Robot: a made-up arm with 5 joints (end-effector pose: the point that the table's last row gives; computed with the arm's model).
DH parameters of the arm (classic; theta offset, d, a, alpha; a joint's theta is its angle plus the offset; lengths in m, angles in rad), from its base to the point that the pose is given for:
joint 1: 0 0.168 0 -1.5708
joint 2: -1.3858 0 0.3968 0
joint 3: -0.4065 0 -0.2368 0
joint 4: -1.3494 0 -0.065 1.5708
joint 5: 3.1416 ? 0 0
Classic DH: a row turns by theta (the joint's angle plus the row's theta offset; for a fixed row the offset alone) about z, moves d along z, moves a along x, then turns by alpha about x.
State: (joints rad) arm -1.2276 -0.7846 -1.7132 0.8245 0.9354
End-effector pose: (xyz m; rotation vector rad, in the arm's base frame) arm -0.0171 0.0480 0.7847 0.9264 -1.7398 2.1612
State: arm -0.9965 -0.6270 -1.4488 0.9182 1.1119
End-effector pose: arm 0.0594 -0.0918 0.7102 -1.2735 2.2418 -1.6822
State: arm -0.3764 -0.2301 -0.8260 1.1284 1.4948
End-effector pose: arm 0.2489 -0.0984 0.4085 1.8404 -2.4968 -0.0949
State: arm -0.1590 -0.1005 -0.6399 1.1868 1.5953
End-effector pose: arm 0.2474 -0.0397 0.3250 1.7957 -2.1596 -0.4799
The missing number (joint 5, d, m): 0.083
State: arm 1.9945 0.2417 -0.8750 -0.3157 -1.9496
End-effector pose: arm -0.1843 0.4086 0.3783 1.0844 -2.5558 -1.4259
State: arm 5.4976 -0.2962 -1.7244 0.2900 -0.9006
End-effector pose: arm 0.1506 -0.1506 0.7870 1.5203 0.0875 1.1894
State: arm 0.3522 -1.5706 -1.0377 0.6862 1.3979
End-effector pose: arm -0.2457 -0.0903 0.5560 -1.1365 0.6550 -1.2037
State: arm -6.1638 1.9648 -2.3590 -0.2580 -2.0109
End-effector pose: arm 0.5669 0.0680 -0.2689 1.2430 2.2450 0.5079
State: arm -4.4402 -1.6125 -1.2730 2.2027 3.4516
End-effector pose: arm 0.0757 -0.2714 0.4380 -1.8684 1.9405 0.8427
